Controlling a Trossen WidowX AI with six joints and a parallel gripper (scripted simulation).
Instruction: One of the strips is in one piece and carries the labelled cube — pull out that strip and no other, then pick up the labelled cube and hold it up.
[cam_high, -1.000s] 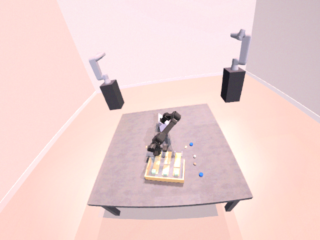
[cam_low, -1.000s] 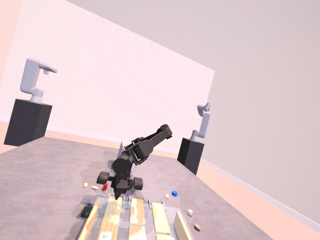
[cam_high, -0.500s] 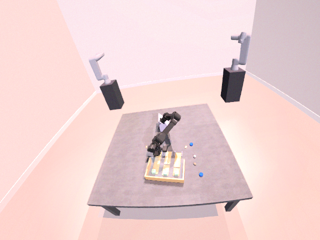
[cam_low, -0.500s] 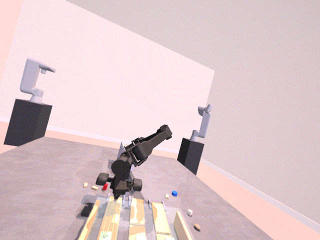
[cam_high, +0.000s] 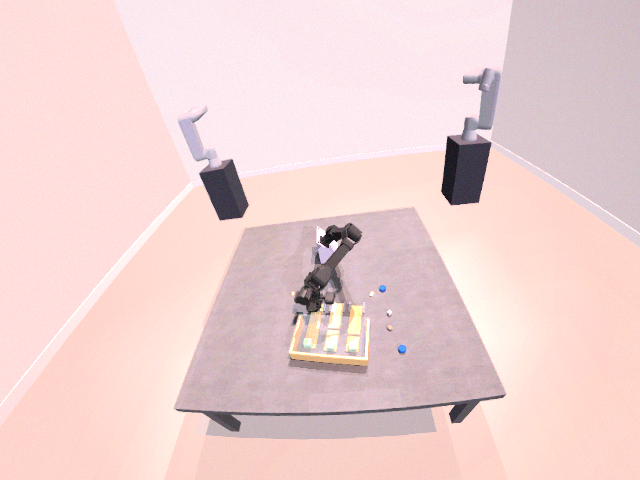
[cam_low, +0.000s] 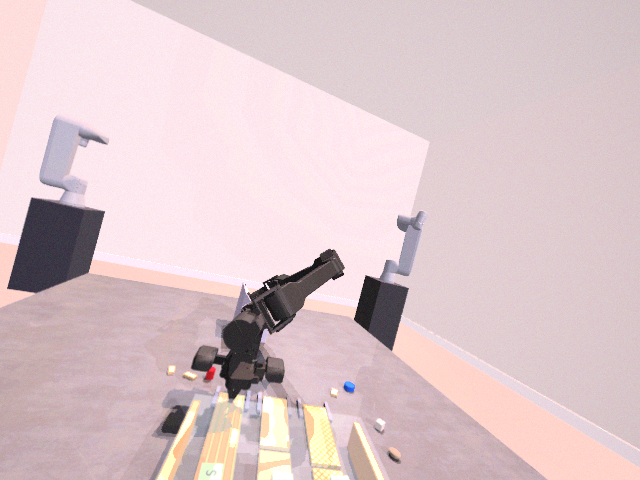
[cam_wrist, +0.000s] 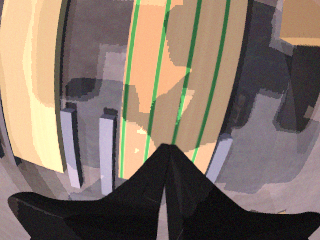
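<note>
Now: gripper tip 90 mm past the red piece, 50 mm to the left of it and 10 mm below it.
</note>
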